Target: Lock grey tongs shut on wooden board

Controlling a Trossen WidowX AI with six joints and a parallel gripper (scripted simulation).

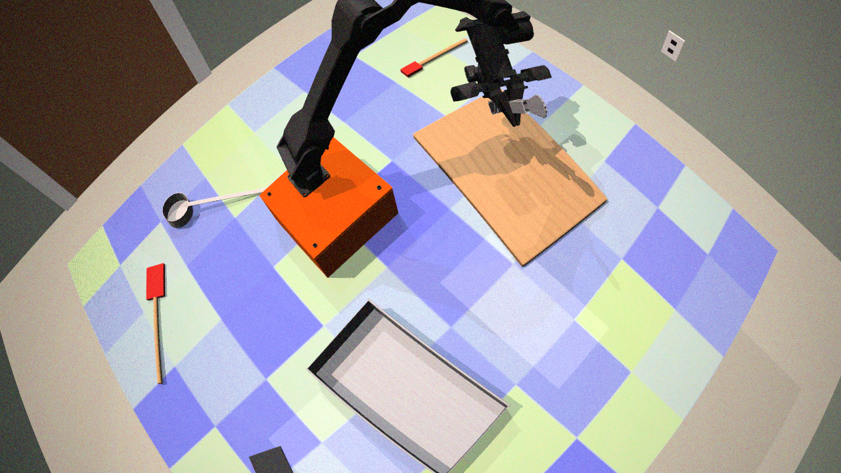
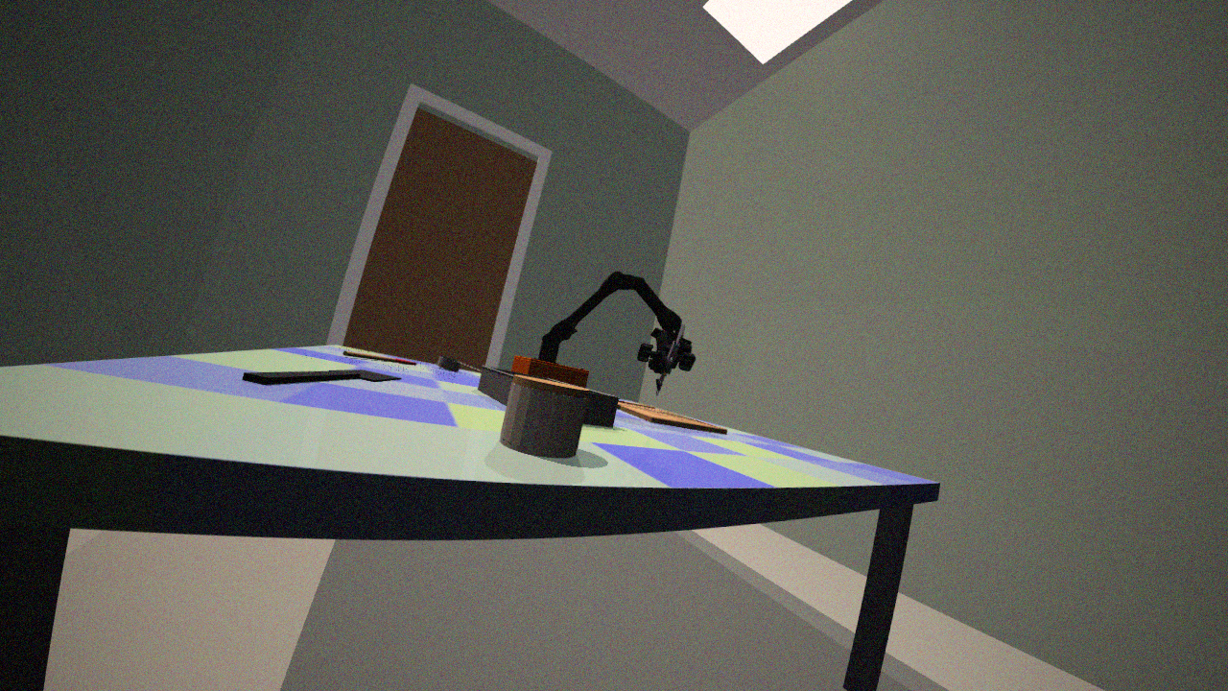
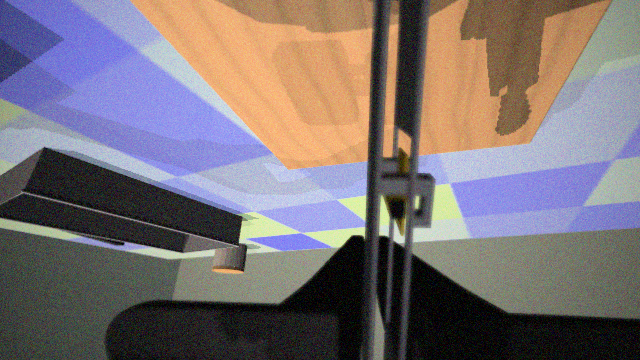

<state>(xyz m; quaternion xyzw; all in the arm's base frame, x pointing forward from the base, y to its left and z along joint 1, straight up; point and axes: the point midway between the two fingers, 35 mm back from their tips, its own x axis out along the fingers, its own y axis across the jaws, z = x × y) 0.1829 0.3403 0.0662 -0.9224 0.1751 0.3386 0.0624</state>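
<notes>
The yellow lock piece is 5 cm behind my gripper tip and 2 cm to the left of it. Also, from my gripper tip: wooden board (14 cm below); roasting tin (20 cm ahead, 45 cm to the right, 12 cm below); flat dark object (25 cm ahead, 78 cm to the right, 14 cm below).
</notes>
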